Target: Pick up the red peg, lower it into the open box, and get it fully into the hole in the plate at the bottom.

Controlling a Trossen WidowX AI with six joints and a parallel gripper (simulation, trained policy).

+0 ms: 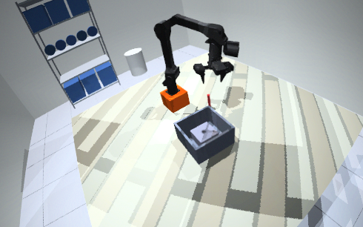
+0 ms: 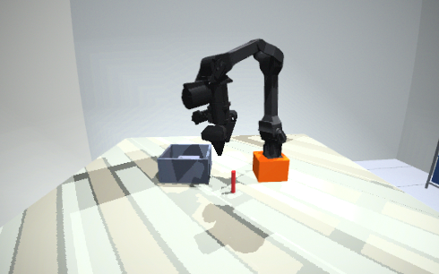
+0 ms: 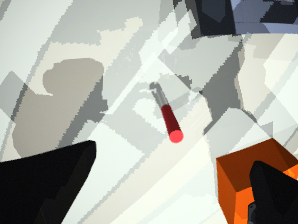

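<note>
The red peg is 120 mm below my gripper tip, 30 mm behind it and 10 mm to the right of it. The rest, counted from my gripper tip: plate 190 mm to the right, 120 mm below, 120 mm ahead; then grey box 190 mm to the right, 140 mm below, 120 mm ahead.
</note>
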